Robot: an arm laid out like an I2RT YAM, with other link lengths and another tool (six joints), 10 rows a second.
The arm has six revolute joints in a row. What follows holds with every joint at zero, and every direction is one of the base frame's. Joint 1 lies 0.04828 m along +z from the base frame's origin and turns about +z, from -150.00 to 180.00 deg. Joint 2 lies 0.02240 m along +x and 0.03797 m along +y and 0.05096 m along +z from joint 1 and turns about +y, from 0.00 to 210.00 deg. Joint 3 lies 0.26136 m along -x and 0.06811 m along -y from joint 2 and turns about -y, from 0.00 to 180.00 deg. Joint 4 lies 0.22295 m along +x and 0.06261 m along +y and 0.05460 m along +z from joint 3 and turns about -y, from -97.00 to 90.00 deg. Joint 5 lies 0.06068 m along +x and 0.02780 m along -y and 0.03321 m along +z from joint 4 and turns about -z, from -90.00 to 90.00 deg. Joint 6 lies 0.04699 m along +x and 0.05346 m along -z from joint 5 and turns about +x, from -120.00 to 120.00 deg. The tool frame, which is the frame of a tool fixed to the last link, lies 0.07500 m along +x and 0.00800 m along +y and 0.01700 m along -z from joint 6; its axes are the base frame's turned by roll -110.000, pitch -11.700 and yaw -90.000 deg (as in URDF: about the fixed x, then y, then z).
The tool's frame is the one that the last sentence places.
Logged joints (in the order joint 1, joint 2, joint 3, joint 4, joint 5, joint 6), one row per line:
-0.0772 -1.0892 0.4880 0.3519 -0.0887 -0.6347
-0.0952 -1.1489 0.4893 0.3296 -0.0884 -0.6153
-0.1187 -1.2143 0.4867 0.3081 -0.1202 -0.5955
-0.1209 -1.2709 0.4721 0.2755 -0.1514 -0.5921
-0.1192 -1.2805 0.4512 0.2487 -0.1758 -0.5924
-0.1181 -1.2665 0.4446 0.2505 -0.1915 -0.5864
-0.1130 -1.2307 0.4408 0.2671 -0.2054 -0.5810
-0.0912 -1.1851 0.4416 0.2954 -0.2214 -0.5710
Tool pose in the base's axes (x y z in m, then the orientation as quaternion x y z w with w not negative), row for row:
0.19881 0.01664 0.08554 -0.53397 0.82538 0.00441 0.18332
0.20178 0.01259 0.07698 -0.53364 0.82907 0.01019 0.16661
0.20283 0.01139 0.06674 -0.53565 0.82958 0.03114 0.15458
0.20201 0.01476 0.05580 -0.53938 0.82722 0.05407 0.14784
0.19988 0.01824 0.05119 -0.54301 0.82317 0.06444 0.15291
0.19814 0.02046 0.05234 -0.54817 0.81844 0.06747 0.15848
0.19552 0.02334 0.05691 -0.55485 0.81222 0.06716 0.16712
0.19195 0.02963 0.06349 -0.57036 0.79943 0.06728 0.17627
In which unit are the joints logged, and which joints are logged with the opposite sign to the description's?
The joints are logged in radians. Opposite sign: joint 2, joint 4, joint 6.
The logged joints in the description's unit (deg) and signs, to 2 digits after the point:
-4.42 62.41 27.96 -20.16 -5.08 36.37
-5.45 65.83 28.03 -18.88 -5.06 35.25
-6.80 69.57 27.89 -17.65 -6.89 34.12
-6.93 72.82 27.05 -15.78 -8.67 33.92
-6.83 73.37 25.85 -14.25 -10.07 33.94
-6.77 72.57 25.47 -14.35 -10.97 33.60
-6.47 70.51 25.26 -15.30 -11.77 33.29
-5.23 67.90 25.30 -16.93 -12.69 32.72

